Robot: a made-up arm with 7 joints.
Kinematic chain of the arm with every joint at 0, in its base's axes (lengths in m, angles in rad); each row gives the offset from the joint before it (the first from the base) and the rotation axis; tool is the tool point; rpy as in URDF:
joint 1: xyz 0 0 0.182 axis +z
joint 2: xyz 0 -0.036 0.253 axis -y
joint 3: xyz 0 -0.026 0.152 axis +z
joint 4: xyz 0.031 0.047 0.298 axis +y
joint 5: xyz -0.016 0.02 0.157 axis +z
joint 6: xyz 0 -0.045 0.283 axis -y
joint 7: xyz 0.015 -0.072 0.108 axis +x
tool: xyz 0 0 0 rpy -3.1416 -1.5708 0
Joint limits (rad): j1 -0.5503..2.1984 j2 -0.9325..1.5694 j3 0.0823..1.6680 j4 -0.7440..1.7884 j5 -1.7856..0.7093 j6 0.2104..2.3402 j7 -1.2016..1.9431
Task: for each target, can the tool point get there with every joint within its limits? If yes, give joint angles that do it. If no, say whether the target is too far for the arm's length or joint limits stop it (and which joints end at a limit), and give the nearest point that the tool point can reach.
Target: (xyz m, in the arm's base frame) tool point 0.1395 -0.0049 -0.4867
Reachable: no: joint limits stop it (at a limit: joint 2, joint 4, joint 5, joint 6) | nearest point 0.5543 -0.0195 0.1557 | short by 0.765 m
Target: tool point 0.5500 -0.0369 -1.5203
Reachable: no: too far | nearest point 0.5414 -0.5039 0.0013 | short by 1.592 m
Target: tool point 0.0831 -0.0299 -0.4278
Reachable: no: joint limits stop it (at a limit: joint 1, joint 2, joint 4) | nearest point 0.4219 -0.4854 0.0468 | short by 0.740 m
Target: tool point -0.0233 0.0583 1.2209
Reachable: yes | joints -0.0985 0.5163 0.2651 1.3427 -0.5424 2.1146 -0.1491
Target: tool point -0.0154 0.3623 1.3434
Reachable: yes | joints 1.8004 -0.5535 1.0239 0.0223 -1.5134 1.0461 -0.7139
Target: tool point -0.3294 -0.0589 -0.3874
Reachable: no: joint limits stop it (at a limit: joint 2, joint 4) | nearest point -0.6544 -0.1170 0.0249 | short by 0.528 m
